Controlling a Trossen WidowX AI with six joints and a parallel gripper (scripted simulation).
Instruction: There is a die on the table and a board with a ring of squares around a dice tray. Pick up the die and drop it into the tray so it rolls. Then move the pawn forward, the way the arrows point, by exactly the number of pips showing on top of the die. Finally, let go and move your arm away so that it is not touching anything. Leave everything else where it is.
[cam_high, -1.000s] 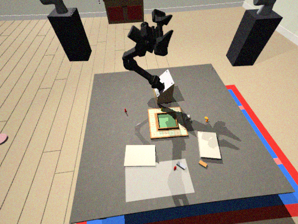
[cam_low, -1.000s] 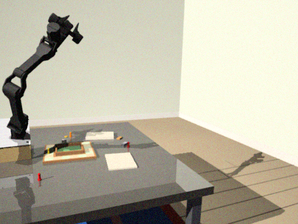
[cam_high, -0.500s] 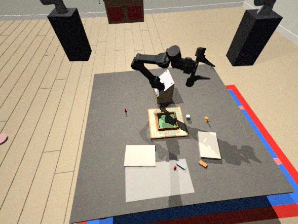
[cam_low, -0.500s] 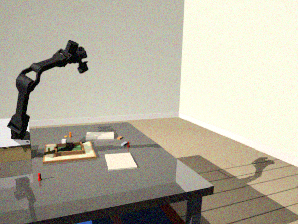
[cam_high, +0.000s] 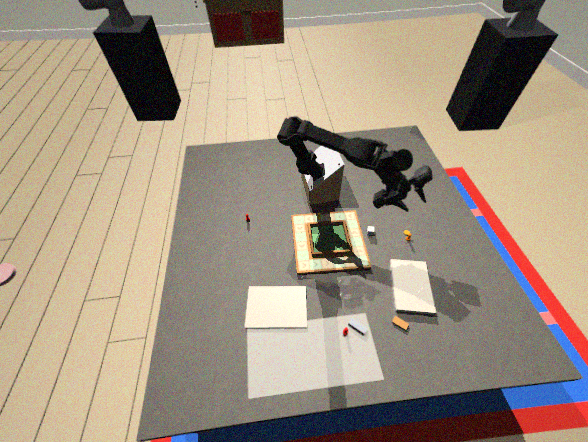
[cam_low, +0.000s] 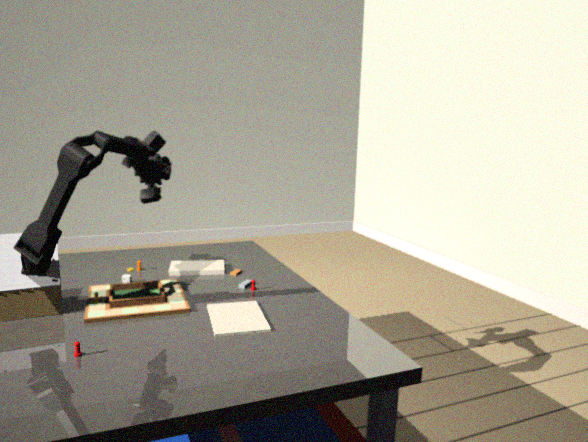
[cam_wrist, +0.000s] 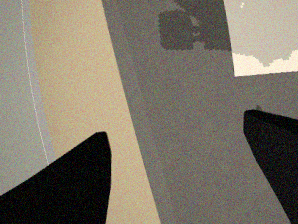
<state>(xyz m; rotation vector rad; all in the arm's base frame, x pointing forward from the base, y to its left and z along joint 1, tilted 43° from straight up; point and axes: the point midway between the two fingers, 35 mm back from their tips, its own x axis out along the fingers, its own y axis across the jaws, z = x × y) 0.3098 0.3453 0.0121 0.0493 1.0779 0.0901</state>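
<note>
My gripper tip is 290 mm above the white die, 120 mm past it and 70 mm to the left of it. The rest, counted from my gripper tip: orange block (300 mm below, 260 mm ahead, 40 mm to the right); green dice tray (300 mm below, 250 mm to the right, 90 mm behind); yellow pawn (280 mm to the right, 280 mm below, 200 mm behind).
</note>
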